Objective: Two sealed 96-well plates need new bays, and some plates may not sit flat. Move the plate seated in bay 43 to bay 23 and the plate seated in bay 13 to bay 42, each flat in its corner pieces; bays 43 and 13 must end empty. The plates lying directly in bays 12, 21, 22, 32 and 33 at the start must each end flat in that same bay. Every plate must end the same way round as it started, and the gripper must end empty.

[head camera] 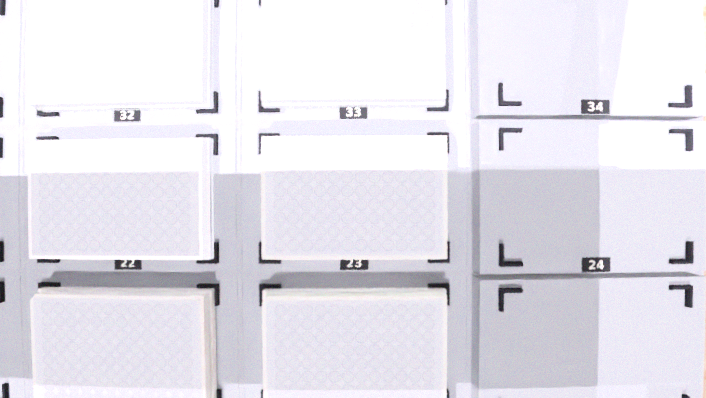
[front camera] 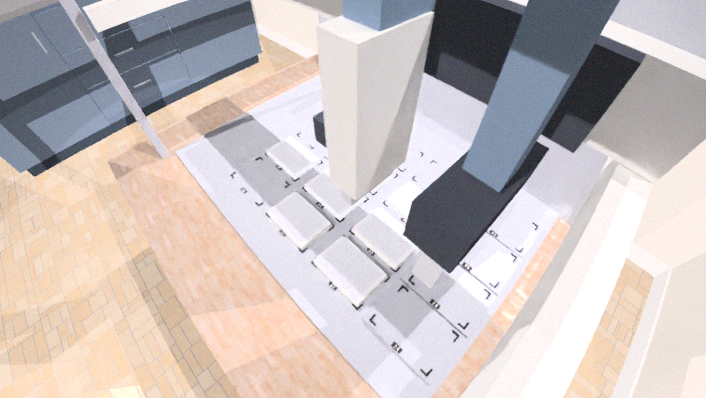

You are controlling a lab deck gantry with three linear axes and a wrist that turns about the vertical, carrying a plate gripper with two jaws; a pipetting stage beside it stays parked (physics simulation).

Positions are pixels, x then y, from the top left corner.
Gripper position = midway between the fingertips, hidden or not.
gripper: front camera 440,259; not seen in the head camera view (out of frame)
white plate: head camera; front camera
white plate: head camera; front camera
same spot on white plate: [front camera: 383,234] = [head camera: 347,205]
same spot on white plate: [head camera: 310,335] = [front camera: 345,253]
